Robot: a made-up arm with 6 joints.
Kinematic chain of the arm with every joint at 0, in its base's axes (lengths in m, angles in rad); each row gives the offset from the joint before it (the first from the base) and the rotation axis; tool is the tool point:
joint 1: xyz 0 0 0.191 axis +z
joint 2: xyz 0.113 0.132 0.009 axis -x
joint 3: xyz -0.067 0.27 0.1 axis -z
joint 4: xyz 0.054 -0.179 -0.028 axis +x
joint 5: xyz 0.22 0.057 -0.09 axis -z
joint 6: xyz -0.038 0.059 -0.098 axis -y
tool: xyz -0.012 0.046 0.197
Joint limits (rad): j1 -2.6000..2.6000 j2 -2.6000..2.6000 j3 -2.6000..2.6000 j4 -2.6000..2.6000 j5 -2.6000..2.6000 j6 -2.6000..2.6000
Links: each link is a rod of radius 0.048 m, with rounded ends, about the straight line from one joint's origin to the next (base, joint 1, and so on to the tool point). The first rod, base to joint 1, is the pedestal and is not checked.
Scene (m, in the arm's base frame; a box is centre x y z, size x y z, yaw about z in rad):
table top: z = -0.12
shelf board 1: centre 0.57 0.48 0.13 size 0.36 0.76 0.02 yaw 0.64
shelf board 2: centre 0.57 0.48 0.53 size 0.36 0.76 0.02 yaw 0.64
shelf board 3: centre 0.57 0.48 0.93 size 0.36 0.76 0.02 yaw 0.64
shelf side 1: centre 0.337 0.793 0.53 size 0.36 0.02 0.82 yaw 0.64
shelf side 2: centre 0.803 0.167 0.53 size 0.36 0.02 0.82 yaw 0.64
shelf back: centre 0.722 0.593 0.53 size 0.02 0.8 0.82 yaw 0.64
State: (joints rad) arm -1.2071 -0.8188 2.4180 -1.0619 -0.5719 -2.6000
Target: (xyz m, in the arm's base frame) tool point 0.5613 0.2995 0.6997
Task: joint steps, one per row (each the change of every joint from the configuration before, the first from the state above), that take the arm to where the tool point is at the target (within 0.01 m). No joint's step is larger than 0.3 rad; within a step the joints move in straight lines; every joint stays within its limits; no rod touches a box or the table.
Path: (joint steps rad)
1: -0.2322 -0.2969 -0.0950 0.0801 0.0215 0.0478
2: -0.2321 -0.2968 -0.0949 0.0800 0.0216 0.0479
3: -0.2322 -0.2969 -0.0950 0.0801 0.0215 0.0478
4: -0.2321 -0.2969 -0.0950 0.0800 0.0216 0.0478
5: -0.2321 -0.2968 -0.0950 0.0801 0.0215 0.0479
6: -0.2322 -0.2969 -0.0949 0.0801 0.0216 0.0478
7: 0.2648 0.2856 0.2506 -0.1743 -0.2112 -0.0957
8: 0.2647 0.2856 0.2506 -0.1742 -0.2112 -0.0956
9: 0.2648 0.2857 0.2506 -0.1742 -0.2111 -0.0957
10: -0.0140 0.2694 0.0000 -0.2042 0.1357 0.0000
11: -0.0139 0.2694 0.0000 -0.2042 0.1356 0.0000

